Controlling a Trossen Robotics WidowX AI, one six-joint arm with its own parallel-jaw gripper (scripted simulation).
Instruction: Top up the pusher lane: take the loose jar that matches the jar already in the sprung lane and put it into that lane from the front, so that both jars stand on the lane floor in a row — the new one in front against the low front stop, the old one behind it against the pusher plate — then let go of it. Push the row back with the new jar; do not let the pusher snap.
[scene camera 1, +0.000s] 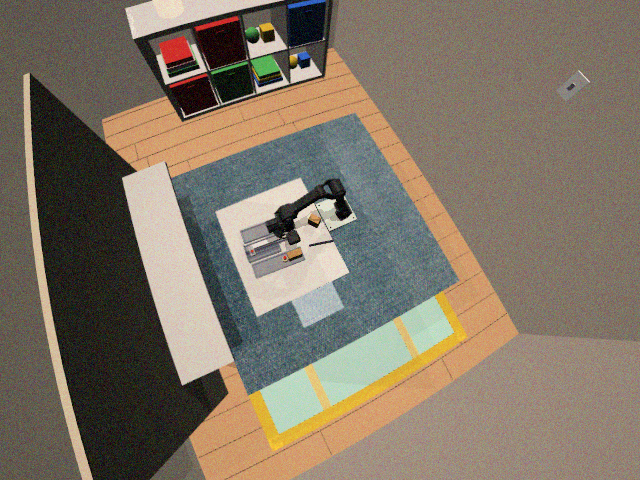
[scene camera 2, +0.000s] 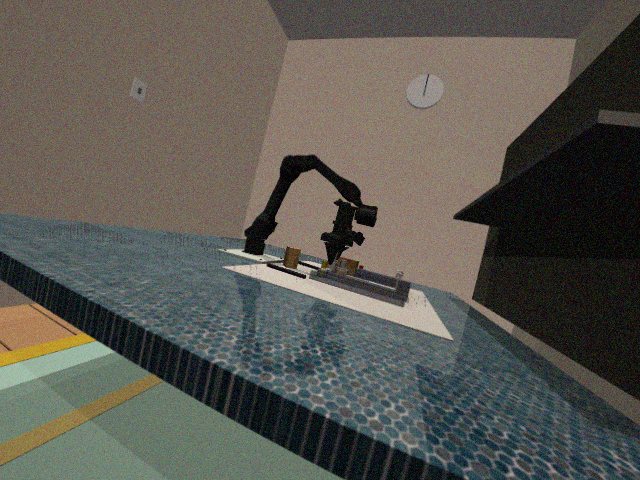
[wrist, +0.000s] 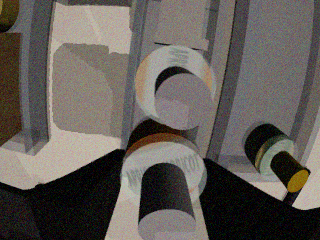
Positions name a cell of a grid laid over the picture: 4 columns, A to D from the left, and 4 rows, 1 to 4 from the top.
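Jar (wrist: C2), 6 cm from the lens. Gripper (wrist: C3), 10 cm from the lens.
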